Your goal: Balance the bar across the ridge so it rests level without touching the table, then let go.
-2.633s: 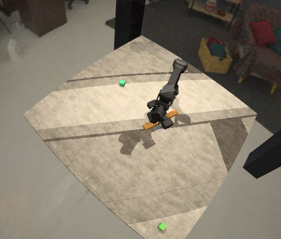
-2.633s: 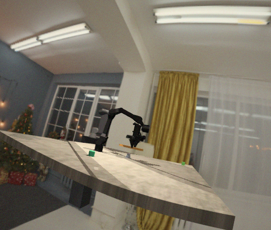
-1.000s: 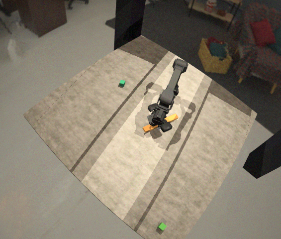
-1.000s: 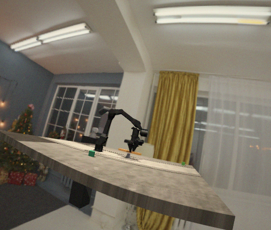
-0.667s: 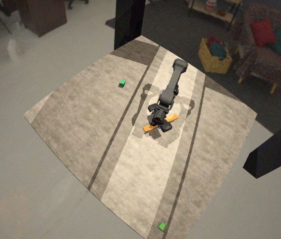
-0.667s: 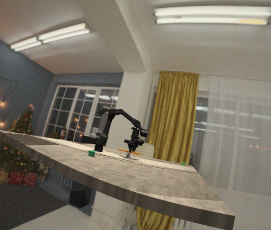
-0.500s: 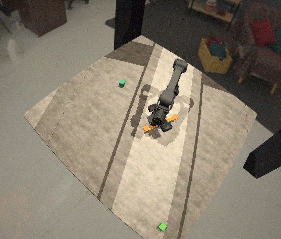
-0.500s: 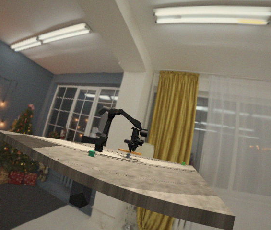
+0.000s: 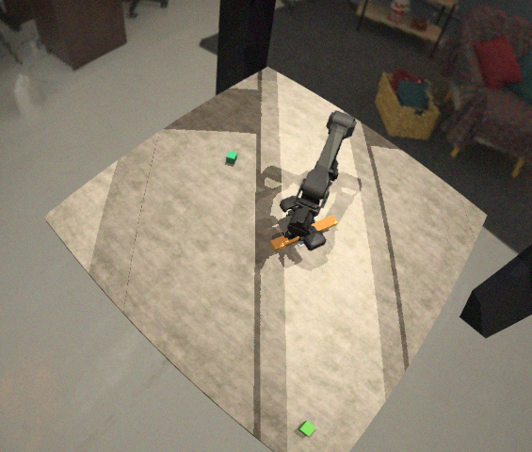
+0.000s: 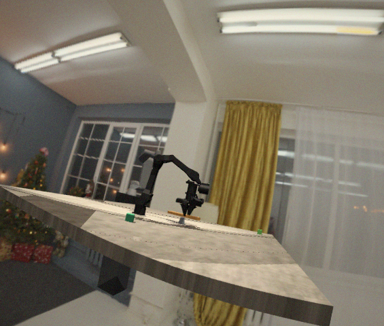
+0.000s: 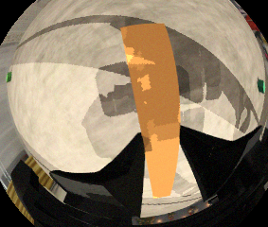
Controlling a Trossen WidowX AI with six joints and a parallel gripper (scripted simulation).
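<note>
My gripper tip is now 3 cm past the bar and 1 cm to the right of it.
</note>
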